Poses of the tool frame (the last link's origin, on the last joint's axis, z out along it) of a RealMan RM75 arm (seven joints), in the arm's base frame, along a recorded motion.
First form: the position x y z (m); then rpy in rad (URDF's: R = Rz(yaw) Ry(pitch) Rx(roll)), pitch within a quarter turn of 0, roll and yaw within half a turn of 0.
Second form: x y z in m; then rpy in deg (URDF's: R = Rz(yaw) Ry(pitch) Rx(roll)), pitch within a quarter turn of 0, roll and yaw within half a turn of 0. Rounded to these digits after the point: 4 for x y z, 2 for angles.
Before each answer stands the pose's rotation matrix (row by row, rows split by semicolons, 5 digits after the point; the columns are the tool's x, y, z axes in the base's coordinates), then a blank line. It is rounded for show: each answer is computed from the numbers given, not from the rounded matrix.
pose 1, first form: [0.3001, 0.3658, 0.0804, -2.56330, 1.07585, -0.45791]
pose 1, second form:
0.42605 -0.80164 -0.41935; -0.20998 -0.53849 0.81605; -0.87999 -0.25962 -0.39775

[0.3001, 0.3658, 0.0804, -146.87, 61.64, -26.24]
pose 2, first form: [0.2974, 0.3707, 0.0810, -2.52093, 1.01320, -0.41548]
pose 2, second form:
0.48413 -0.77985 -0.39681; -0.21358 -0.54510 0.81071; -0.84853 -0.30774 -0.43046

[0.2974, 0.3707, 0.0810, -144.44, 58.05, -23.81]
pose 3, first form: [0.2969, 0.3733, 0.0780, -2.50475, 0.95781, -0.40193]
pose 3, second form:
0.52946 -0.76214 -0.37257; -0.22506 -0.54963 0.80452; -0.81793 -0.34212 -0.46254

[0.2969, 0.3733, 0.0780, -143.51, 54.88, -23.03]
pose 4, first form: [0.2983, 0.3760, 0.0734, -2.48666, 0.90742, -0.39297]
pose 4, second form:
0.56884 -0.74704 -0.34401; -0.23580 -0.54886 0.80197; -0.78792 -0.37508 -0.48837

[0.2983, 0.3760, 0.0734, -142.48, 51.99, -22.52]
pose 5, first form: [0.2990, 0.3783, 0.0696, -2.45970, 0.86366, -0.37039]
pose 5, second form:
0.60560 -0.72768 -0.32206; -0.23516 -0.55029 0.80117; -0.76023 -0.40946 -0.50438

[0.2990, 0.3783, 0.0696, -140.93, 49.48, -21.22]
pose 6, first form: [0.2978, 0.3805, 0.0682, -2.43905, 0.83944, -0.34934]
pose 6, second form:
0.62754 -0.71310 -0.31255; -0.22860 -0.55250 0.80155; -0.74427 -0.43156 -0.50973

[0.2978, 0.3805, 0.0682, -139.75, 48.10, -20.02]
